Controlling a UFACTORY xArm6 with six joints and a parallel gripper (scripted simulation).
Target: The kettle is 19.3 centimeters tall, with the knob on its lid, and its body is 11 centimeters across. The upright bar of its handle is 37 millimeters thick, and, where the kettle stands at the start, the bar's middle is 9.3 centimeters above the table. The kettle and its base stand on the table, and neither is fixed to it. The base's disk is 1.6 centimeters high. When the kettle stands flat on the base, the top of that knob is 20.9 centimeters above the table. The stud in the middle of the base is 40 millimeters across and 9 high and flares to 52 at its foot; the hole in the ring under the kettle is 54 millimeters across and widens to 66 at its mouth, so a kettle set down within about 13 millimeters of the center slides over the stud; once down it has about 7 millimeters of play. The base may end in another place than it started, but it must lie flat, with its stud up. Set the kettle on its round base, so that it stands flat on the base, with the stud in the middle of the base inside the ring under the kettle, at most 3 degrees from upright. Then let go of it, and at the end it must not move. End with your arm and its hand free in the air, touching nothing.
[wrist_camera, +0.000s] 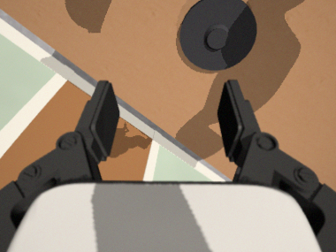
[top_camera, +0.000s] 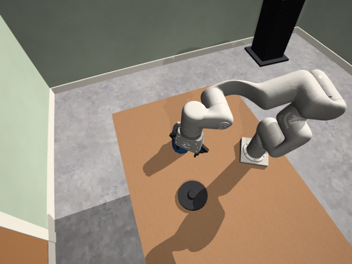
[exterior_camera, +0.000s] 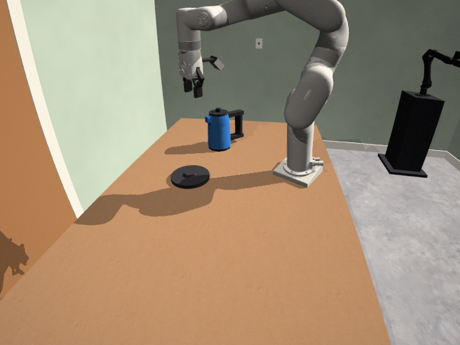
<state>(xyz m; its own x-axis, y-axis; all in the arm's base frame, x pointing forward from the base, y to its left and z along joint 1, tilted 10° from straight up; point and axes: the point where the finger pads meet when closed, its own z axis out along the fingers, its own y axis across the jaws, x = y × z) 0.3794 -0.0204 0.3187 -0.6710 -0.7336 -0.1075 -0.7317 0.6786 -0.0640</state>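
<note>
My hand is 23 cm to the left of the blue kettle, 22 cm above it and 6 cm past it. Round my hand: round black base (31 cm below, 9 cm to the left).
</note>
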